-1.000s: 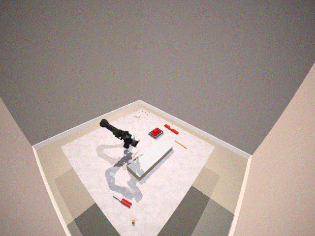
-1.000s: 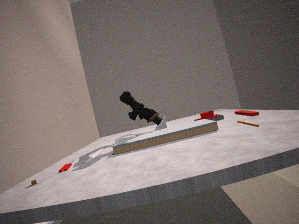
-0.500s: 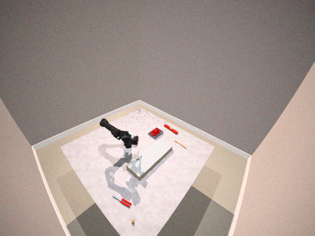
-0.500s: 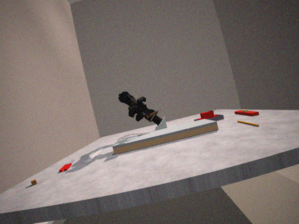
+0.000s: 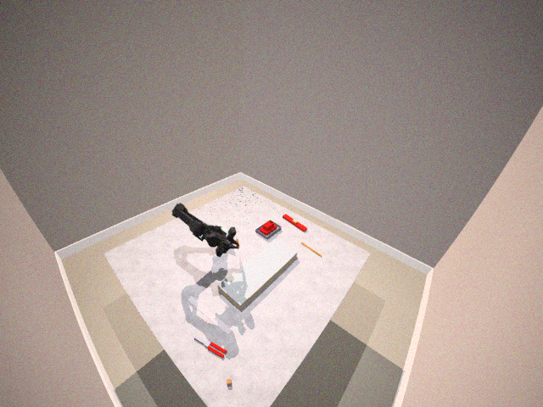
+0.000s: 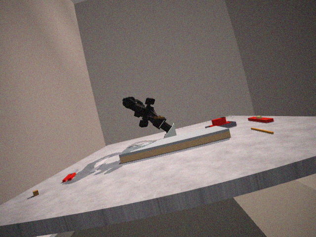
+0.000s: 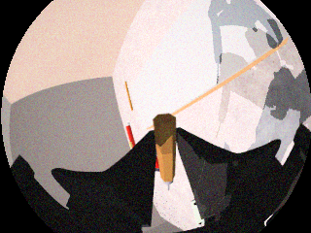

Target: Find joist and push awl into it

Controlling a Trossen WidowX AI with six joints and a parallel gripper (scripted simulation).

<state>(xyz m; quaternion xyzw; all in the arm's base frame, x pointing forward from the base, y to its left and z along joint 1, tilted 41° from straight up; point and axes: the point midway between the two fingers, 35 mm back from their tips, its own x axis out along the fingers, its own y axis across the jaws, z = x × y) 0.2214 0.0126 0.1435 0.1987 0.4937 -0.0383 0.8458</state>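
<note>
The awl lies 50 mm behind my gripper tip, 30 mm to the left of it and 10 mm below it. Also, from my gripper tip: red stud finder: 80 mm behind, 400 mm to the left, 110 mm below; square indicator: 80 mm behind, 410 mm to the left, 100 mm below; grey tray: 80 mm behind, 380 mm to the left, 150 mm below.
</note>
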